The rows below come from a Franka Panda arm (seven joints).
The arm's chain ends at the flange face. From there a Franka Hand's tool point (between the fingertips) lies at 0.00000 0.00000 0.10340 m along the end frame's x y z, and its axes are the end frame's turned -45 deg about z.
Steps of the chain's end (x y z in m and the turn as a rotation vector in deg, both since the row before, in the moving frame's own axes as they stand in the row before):
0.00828, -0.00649, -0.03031, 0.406, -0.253, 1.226
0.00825, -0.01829, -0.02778, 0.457, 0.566, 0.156
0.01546, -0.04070, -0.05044, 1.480, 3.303, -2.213
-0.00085, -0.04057, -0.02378, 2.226, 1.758, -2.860
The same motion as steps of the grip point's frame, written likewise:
0.01065, 0.00043, -0.03031, 0.466, 0.108, 1.226
0.02007, -0.00696, -0.02779, -0.077, 0.723, 0.156
0.04585, -0.01564, -0.05065, -1.289, 3.382, -2.213
0.03315, -0.03001, -0.02391, 0.331, 2.817, -2.860

